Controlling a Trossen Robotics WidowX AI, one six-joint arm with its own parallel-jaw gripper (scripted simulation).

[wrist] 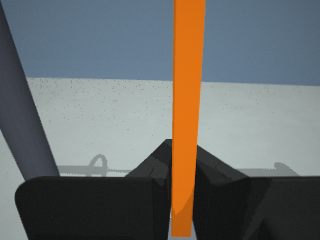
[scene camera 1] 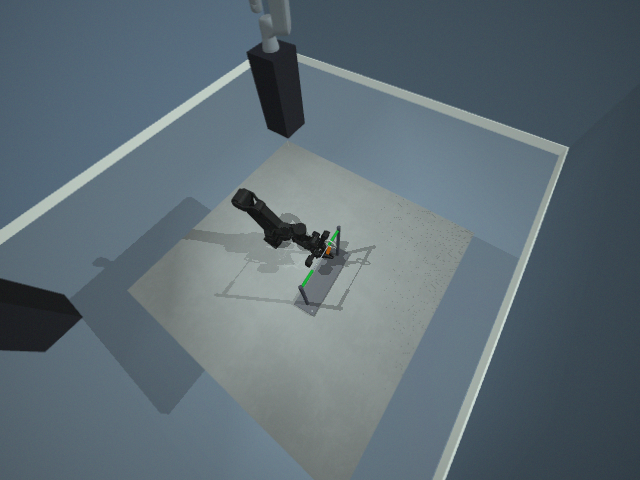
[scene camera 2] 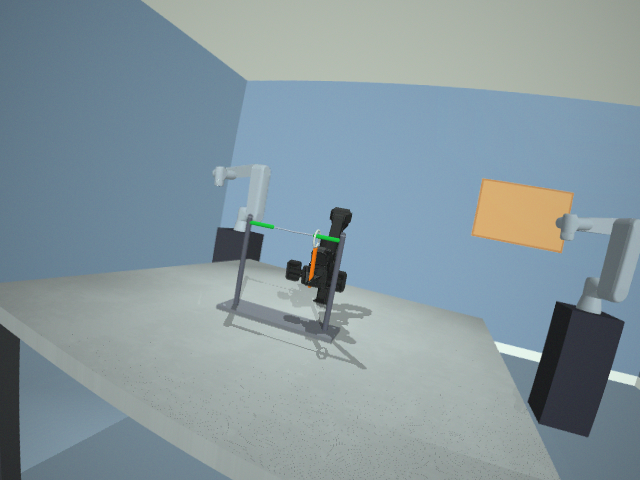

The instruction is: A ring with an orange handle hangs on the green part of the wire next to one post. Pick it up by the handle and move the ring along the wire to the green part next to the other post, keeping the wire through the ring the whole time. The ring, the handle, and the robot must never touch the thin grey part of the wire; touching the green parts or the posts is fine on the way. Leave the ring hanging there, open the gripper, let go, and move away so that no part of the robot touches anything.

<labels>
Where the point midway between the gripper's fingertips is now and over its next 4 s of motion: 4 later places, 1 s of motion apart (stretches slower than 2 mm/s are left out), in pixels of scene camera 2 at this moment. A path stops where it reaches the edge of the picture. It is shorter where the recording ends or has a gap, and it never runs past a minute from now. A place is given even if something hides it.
My gripper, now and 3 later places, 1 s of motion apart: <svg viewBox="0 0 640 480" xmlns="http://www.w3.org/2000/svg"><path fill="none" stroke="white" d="M306 284L310 286L315 280L319 276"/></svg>
</labels>
